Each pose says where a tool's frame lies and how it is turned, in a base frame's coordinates. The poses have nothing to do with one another.
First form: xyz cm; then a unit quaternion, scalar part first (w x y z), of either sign.
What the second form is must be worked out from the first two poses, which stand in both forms.
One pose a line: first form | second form
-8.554 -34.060 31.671 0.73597 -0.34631 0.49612 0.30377 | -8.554 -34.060 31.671 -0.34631 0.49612 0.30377 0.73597
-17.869 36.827 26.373 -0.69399 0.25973 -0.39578 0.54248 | -17.869 36.827 26.373 -0.25973 0.39578 -0.54248 0.69399
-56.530 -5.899 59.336 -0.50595 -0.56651 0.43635 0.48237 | -56.530 -5.899 59.336 0.56651 -0.43635 -0.48237 0.50595
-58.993 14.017 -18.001 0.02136 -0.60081 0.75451 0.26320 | -58.993 14.017 -18.001 -0.60081 0.75451 0.26320 0.02136
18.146 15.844 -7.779 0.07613 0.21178 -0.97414 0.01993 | 18.146 15.844 -7.779 0.21178 -0.97414 0.01993 0.07613
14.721 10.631 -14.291 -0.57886 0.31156 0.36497 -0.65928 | 14.721 10.631 -14.291 -0.31156 -0.36497 0.65928 0.57886
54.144 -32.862 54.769 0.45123 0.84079 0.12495 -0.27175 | 54.144 -32.862 54.769 0.84079 0.12495 -0.27175 0.45123
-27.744 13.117 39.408 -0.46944 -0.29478 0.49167 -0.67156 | -27.744 13.117 39.408 0.29478 -0.49167 0.67156 0.46944
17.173 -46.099 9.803 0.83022 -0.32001 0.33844 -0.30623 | 17.173 -46.099 9.803 -0.32001 0.33844 -0.30623 0.83022
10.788 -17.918 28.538 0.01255 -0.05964 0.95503 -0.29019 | 10.788 -17.918 28.538 -0.05964 0.95503 -0.29019 0.01255
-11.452 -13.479 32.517 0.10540 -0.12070 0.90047 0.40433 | -11.452 -13.479 32.517 -0.12070 0.90047 0.40433 0.10540
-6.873 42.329 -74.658 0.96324 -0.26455 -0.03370 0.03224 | -6.873 42.329 -74.658 -0.26455 -0.03370 0.03224 0.96324
